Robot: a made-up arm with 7 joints.
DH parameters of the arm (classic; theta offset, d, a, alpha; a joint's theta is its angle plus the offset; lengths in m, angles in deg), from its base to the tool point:
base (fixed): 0 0.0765 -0.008 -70
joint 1: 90 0.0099 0.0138 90
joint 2: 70 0.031 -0.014 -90
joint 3: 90 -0.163 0.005 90
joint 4: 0 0.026 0.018 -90
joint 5: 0 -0.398 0.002 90
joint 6: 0 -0.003 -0.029 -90
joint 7: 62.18 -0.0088 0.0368 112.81
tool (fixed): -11.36 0.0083 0 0
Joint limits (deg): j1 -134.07..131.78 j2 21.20..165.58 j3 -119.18..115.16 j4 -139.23..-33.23 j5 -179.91..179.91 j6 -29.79..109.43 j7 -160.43..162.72
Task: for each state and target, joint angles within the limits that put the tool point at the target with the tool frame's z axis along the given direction. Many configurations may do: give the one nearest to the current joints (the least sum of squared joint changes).
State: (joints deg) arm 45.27 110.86 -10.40 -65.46 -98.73 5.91 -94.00
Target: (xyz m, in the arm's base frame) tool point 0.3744 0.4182 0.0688 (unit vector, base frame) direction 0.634 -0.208 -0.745
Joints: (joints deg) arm -19.96 87.66 -19.42 -44.79 -106.19 0.30 -99.49
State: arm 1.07 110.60 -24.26 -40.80 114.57 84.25 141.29
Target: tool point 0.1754 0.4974 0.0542 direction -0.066 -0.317 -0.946
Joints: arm 4.83 154.79 -67.42 -84.71 112.06 109.43 127.49
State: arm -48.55 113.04 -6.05 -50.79 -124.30 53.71 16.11
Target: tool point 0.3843 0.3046 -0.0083 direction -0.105 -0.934 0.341
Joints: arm -10.19 116.95 -44.79 -88.72 -118.63 58.15 6.80
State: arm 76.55 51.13 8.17 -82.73 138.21 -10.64 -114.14
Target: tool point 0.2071 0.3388 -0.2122 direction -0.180 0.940 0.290
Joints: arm 41.80 66.99 5.16 -86.83 123.02 -25.20 -127.39
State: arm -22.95 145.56 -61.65 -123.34 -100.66 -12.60 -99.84
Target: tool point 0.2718 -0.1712 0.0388 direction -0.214 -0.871 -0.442
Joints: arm -28.13 96.58 -34.90 -139.23 -88.47 31.70 -106.50
